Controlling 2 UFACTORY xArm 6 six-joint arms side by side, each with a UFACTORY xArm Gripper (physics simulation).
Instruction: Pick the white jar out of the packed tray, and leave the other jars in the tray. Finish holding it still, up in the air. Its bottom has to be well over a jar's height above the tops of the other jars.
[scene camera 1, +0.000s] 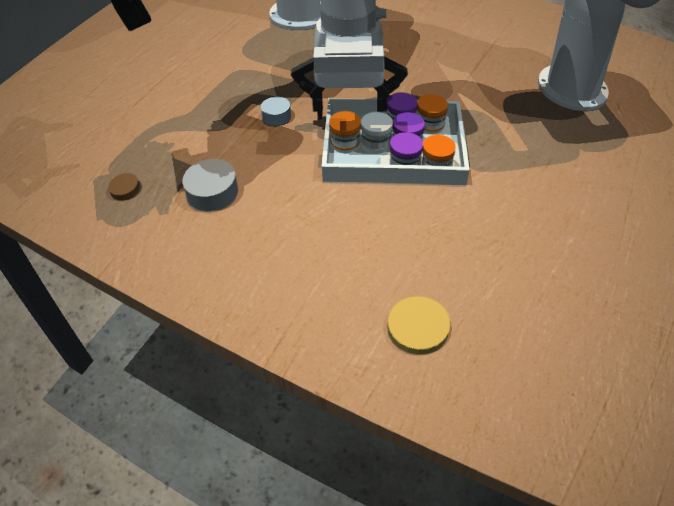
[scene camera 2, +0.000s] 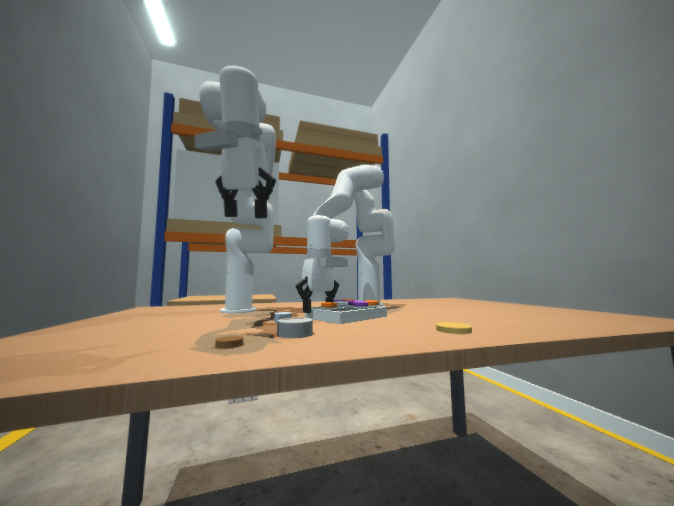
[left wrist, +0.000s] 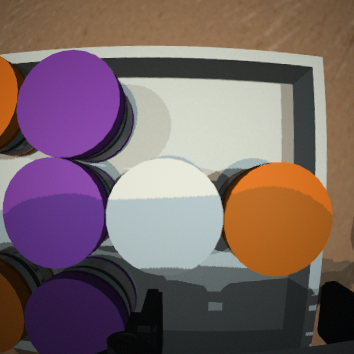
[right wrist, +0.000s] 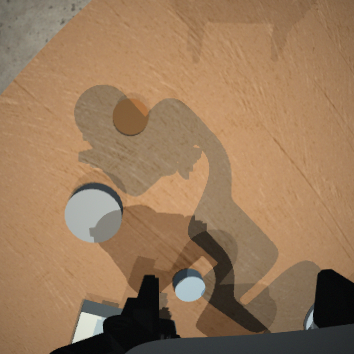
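Where they show: left gripper, fingertip midpoint: (scene camera 1: 350, 113) (scene camera 2: 318, 311) (left wrist: 243, 313); right gripper, fingertip midpoint: (scene camera 1: 136, 4) (scene camera 2: 245, 217) (right wrist: 239, 300); left arm's base, link origin: (scene camera 1: 572, 88); right arm's base, link origin: (scene camera 1: 301, 14) (scene camera 2: 238, 311).
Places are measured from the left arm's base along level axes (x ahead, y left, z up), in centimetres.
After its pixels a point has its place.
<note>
The white jar (scene camera 1: 376, 125) @[z 4.8, x 34.4, y -18.0 cm] (left wrist: 165, 215) @[z 4.8, x 33.7, y -18.5 cm] stands upright in the tray (scene camera 1: 394, 175) @[z 1.6, x 38.6, y -11.9 cm] (scene camera 2: 359, 314) @[z 1.8, x 40.0, y -14.0 cm] (left wrist: 215, 51) @[z 3.0, x 41.0, y -15.9 cm]. An orange-lidded jar (scene camera 1: 345, 124) @[z 4.8, x 36.8, y -21.7 cm] (left wrist: 277, 220) @[z 4.8, x 36.2, y -22.2 cm] stands on one side of it and a purple-lidded jar (scene camera 1: 408, 125) @[z 4.8, x 31.6, y -14.3 cm] (left wrist: 55, 212) @[z 4.8, x 31.1, y -14.8 cm] on the other, both close. A dark purple jar (scene camera 1: 402, 103) @[z 4.8, x 27.8, y -17.9 cm] (left wrist: 75, 315) @[z 4.8, x 28.0, y -18.0 cm] and several others stand in the tray. My left gripper (scene camera 1: 351, 108) @[z 1.9, x 31.6, y -24.9 cm] (scene camera 2: 319, 303) @[z 1.9, x 31.6, y -24.9 cm] (left wrist: 243, 313) @[z 1.9, x 31.6, y -24.9 cm] is open and empty, low at the tray's back edge, behind the white and orange jars in scene camera 1. My right gripper (scene camera 2: 246, 211) @[z 25.7, x 52.1, y -43.2 cm] (right wrist: 239, 300) @[z 25.7, x 52.1, y -43.2 cm] is open and empty, high above the table.
A light blue cylinder (scene camera 1: 276, 111) @[z 2.2, x 38.0, y -34.2 cm] (scene camera 2: 282, 315) @[z 1.9, x 39.3, y -35.4 cm] (right wrist: 189, 288) @[z 2.2, x 37.1, y -35.4 cm] stands beside the tray. A wide grey cylinder (scene camera 1: 211, 185) @[z 3.0, x 56.0, y -30.2 cm] (scene camera 2: 294, 327) @[z 2.1, x 58.8, y -31.9 cm] (right wrist: 93, 215) @[z 3.0, x 55.1, y -32.0 cm], a brown disc (scene camera 1: 124, 185) @[z 1.2, x 62.5, y -42.7 cm] (scene camera 2: 229, 341) @[z 1.2, x 64.6, y -42.7 cm] (right wrist: 130, 117) @[z 1.2, x 62.2, y -43.1 cm] and a yellow disc (scene camera 1: 418, 323) @[z 1.2, x 56.8, y 3.9 cm] (scene camera 2: 453, 327) @[z 1.1, x 58.8, y 2.4 cm] lie farther off on the table.
</note>
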